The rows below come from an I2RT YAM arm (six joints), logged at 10 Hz.
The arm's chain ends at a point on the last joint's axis. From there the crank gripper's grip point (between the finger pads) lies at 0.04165 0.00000 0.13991 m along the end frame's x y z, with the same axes.
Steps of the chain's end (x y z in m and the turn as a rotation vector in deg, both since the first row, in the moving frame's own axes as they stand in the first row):
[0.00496, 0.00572, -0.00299, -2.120, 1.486, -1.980]
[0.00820, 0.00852, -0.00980, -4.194, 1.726, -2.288]
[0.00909, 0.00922, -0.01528, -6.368, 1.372, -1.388]
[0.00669, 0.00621, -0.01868, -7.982, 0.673, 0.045]
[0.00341, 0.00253, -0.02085, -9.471, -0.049, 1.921]
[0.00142, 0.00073, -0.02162, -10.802, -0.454, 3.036]
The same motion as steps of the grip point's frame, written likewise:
[0.00864, 0.00937, -0.00419, -2.120, 1.486, -1.980]
[0.01256, 0.01696, -0.01143, -4.194, 1.726, -2.288]
[0.01260, 0.02363, -0.01712, -6.368, 1.372, -1.388]
[0.00832, 0.02564, -0.02054, -7.982, 0.673, 0.045]
[0.00288, 0.02694, -0.02284, -9.471, -0.049, 1.921]
[-0.00044, 0.02913, -0.02398, -10.802, -0.454, 3.036]

